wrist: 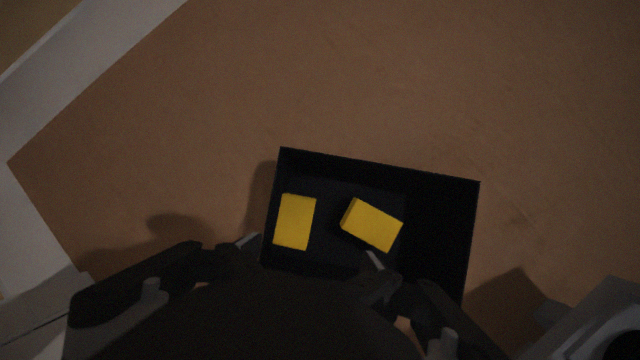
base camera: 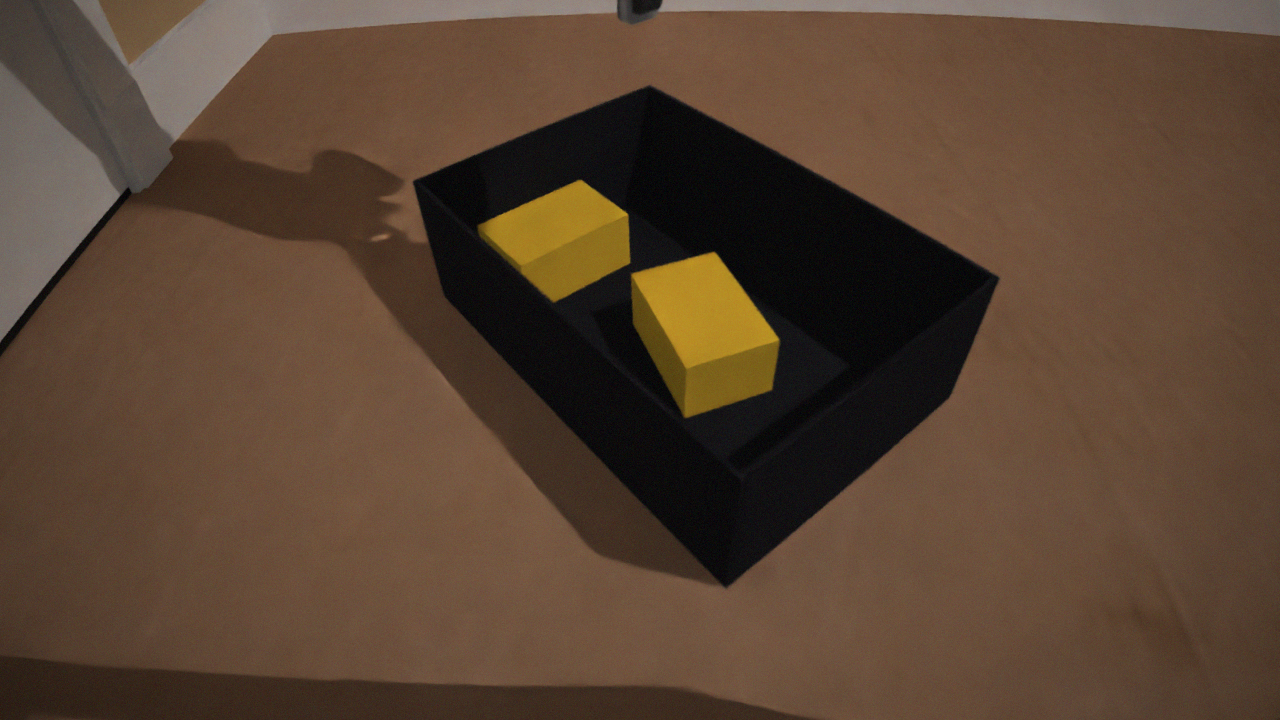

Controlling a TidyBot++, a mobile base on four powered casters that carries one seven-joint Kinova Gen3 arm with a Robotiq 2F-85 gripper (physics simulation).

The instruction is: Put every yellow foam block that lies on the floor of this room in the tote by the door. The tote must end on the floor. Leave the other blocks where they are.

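Frame: origin at the arm's base, x ahead, y up, z right, level; metres.
Where they show: gripper, between the fingertips: (wrist: pixel 310 253).
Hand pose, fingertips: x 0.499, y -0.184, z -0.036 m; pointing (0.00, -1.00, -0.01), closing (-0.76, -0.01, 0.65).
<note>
Things, the pixels of their top centre, and the offset from my fingertips. "pt": a spot on its surface instead.
- black tote, centre of its top: (base camera: pixel 682 221) (wrist: pixel 368 230) dx -0.054, dy -0.112, dz +0.052 m
- grey post, a spot on its surface: (base camera: pixel 134 152) pt dx +0.184, dy -0.175, dz -0.462 m
The black tote (base camera: pixel 572 394) (wrist: pixel 440 225) stands upright on the brown floor. Two yellow foam blocks lie inside it, apart from each other. One yellow block (base camera: pixel 563 232) (wrist: pixel 295 222) lies near the tote's far left end in the base camera view. The other yellow block (base camera: pixel 711 322) (wrist: pixel 372 225) lies turned at an angle nearer the middle. My gripper (wrist: pixel 310 253) is open and empty, high above the tote. In the base camera view a fingertip shows at the top edge. No block shows on the floor outside the tote in these views.
A white door or panel (base camera: pixel 53 161) with a grey post (base camera: pixel 134 152) stands at the left in the base camera view. White wall trim (base camera: pixel 895 13) runs along the back. In the wrist view, wall trim (wrist: pixel 90 65) meets in a corner at the left. Part of the robot's base shows at bottom right.
</note>
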